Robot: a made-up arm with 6 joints. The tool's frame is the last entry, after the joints. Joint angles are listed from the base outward.
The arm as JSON. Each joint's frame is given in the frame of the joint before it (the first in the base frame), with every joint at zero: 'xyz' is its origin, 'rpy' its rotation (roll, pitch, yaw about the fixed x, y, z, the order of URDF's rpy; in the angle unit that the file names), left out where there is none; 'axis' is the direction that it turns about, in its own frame. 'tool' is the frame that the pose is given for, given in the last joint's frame.
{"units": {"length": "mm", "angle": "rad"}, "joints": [
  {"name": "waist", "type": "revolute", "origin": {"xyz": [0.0, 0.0, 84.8], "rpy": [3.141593, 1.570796, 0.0]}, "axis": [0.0, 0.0, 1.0]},
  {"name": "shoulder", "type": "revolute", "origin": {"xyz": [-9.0, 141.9, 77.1], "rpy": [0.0, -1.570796, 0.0]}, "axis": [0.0, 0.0, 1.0]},
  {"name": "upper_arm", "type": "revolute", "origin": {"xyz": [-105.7, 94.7, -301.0], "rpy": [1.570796, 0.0, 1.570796]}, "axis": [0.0, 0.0, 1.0]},
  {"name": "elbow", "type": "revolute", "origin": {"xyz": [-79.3, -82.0, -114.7], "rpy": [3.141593, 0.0, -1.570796]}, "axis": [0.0, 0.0, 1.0]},
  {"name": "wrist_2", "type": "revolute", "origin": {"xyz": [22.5, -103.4, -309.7], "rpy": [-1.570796, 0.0, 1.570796]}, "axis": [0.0, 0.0, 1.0]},
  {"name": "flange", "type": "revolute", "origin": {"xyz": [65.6, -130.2, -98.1], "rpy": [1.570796, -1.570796, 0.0]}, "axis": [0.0, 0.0, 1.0]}
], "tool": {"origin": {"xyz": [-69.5, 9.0, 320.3], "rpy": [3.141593, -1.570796, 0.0]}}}
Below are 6 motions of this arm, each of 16 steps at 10 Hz.
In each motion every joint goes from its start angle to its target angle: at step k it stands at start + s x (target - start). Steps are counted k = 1, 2, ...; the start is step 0. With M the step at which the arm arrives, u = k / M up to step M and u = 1 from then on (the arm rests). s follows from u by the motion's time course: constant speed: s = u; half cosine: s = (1 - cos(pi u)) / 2; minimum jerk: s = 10 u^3 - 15 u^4 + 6 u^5.
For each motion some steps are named. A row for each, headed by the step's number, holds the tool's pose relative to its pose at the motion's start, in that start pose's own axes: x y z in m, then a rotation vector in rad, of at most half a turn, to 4 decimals.
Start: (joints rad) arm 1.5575 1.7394 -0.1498 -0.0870 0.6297 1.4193
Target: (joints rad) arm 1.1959 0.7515 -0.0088 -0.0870 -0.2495 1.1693
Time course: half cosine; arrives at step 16
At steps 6, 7, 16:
6: 0.0285 -0.0296 0.2711 -0.1746 -0.5778 -0.0203
7: 0.0085 -0.0306 0.3486 -0.2140 -0.7553 -0.0284
16: -0.3281 -0.0426 0.6077 -0.2526 -1.8884 -0.1392

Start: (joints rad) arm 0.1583 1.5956 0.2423 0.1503 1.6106 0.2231
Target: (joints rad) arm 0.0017 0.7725 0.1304 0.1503 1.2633 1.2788
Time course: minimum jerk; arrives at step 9
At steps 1, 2, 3, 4, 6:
1: 0.0022 -0.0047 0.0013 0.0112 -0.0043 -0.0130
2: 0.0137 -0.0317 0.0089 0.0740 -0.0317 -0.0849
3: 0.0321 -0.0891 0.0274 0.2014 -0.1054 -0.2261
4: 0.0453 -0.1723 0.0595 0.3735 -0.2464 -0.4044
6: 0.0180 -0.3445 0.1463 0.6928 -0.6760 -0.6801

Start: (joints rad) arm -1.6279 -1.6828 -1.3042 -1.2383 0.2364 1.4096
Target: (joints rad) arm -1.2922 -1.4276 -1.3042 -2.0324 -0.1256 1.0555
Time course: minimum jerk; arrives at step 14
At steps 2, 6, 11, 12, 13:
2: 0.0030 -0.0001 0.0047 -0.0271 -0.0025 0.0028
6: 0.0507 0.0246 0.0830 -0.4317 -0.0654 0.0684
11: 0.1122 0.1788 0.2110 -1.0813 -0.2858 0.2579
12: 0.1145 0.1974 0.2192 -1.1327 -0.3113 0.2771
13: 0.1153 0.2057 0.2226 -1.1548 -0.3227 0.2856

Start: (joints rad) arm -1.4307 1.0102 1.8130 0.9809 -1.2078 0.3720
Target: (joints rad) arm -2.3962 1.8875 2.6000 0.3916 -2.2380 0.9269
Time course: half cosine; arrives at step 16
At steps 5, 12, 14, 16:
5: 0.0369 0.0597 0.1358 0.3315 -0.3621 -0.1413
12: -0.2899 -0.0915 0.3753 1.3394 -1.6769 -0.7421
14: -0.3921 -0.0995 0.3360 1.4712 -1.9644 -0.8539
16: -0.4273 -0.0963 0.3166 1.5104 -2.0714 -0.8917

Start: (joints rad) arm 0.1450 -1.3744 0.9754 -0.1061 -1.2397 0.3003
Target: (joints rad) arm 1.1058 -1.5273 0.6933 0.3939 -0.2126 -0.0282
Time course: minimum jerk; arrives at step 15
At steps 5, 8, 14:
5: 0.0171 0.0679 -0.0563 0.0579 0.0863 0.0085
8: 0.0761 0.2218 -0.0740 0.2456 0.1337 0.0793
14: 0.1993 0.4042 0.0860 0.5407 -0.0524 0.2358

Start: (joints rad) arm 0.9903 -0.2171 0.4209 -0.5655 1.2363 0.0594
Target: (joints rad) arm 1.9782 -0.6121 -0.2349 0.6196 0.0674 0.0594
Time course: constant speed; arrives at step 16
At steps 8, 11, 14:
8: -0.1910 -0.3995 0.1062 0.2386 -0.4398 -0.7940
11: -0.3297 -0.5229 0.1440 0.3313 -0.6336 -1.0659
14: -0.4753 -0.6132 0.1793 0.4391 -0.8501 -1.2887

